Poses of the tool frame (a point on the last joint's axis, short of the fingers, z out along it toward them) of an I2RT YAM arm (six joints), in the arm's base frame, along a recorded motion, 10 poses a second.
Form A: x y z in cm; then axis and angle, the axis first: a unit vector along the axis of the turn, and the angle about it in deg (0 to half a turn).
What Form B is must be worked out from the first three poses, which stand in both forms.
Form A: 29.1 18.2 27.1 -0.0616 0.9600 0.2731 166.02
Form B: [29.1 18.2 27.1], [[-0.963 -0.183 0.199], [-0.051 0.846 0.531], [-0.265 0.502 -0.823]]
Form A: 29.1 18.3 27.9 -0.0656 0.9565 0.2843 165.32
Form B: [29.1 18.3 27.9], [[-0.959 -0.195 0.206], [-0.051 0.833 0.552], [-0.279 0.518 -0.808]]
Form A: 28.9 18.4 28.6 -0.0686 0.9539 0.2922 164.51
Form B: [28.9 18.4 28.6], [[-0.954 -0.207 0.215], [-0.050 0.823 0.566], [-0.294 0.529 -0.796]]
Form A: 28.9 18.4 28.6 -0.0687 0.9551 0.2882 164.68
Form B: [28.9 18.4 28.6], [[-0.955 -0.205 0.213], [-0.053 0.828 0.559], [-0.291 0.523 -0.801]]
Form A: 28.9 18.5 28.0 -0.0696 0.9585 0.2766 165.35
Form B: [28.9 18.5 28.0], [[-0.958 -0.201 0.205], [-0.061 0.840 0.539], [-0.280 0.504 -0.817]]
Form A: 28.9 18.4 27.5 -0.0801 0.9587 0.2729 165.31
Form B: [28.9 18.4 27.5], [[-0.955 -0.220 0.200], [-0.082 0.841 0.535], [-0.286 0.494 -0.821]]
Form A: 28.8 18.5 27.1 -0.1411 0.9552 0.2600 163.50
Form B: [28.8 18.5 27.1], [[-0.920 -0.338 0.199], [-0.190 0.829 0.527], [-0.343 0.446 -0.826]]
